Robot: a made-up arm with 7 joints.
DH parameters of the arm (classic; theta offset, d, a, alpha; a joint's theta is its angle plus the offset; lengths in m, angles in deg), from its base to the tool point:
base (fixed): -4.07 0 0 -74.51
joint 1: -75.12 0.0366 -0.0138 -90
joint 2: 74 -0.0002 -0.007 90
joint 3: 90 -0.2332 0.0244 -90
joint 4: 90 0.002 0.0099 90
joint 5: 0 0.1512 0 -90
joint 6: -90 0 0.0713 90
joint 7: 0 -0.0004 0 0
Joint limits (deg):
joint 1: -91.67..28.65
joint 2: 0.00..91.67
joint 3: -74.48..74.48
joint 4: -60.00..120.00
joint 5: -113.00..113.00
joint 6: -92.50..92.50
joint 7: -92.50..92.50
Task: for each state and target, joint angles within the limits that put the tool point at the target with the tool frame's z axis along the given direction. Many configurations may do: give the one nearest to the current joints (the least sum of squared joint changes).
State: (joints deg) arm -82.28 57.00 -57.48 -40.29 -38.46 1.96 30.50
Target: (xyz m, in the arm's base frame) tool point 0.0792 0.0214 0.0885 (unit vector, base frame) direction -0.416 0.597 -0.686
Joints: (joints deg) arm -90.53 66.97 -21.28 -60.00 -4.38 -37.35 30.50
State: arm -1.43 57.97 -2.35 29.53 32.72 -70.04 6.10
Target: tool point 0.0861 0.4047 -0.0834 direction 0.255 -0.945 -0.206
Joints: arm 22.74 62.97 48.71 29.51 37.03 -36.87 6.10
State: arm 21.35 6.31 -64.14 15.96 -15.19 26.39 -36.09
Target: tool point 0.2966 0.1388 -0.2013 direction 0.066 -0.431 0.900
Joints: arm -26.35 41.43 -16.09 6.53 -18.88 5.87 -36.09
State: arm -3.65 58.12 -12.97 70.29 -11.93 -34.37 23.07
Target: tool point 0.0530 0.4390 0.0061 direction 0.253 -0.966 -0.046
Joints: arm 5.74 89.15 -3.55 97.55 -23.29 -84.05 23.07
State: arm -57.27 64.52 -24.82 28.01 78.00 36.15 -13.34
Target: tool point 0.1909 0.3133 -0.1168 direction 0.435 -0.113 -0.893
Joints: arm -0.24 79.14 -22.00 8.26 78.77 61.21 -13.34
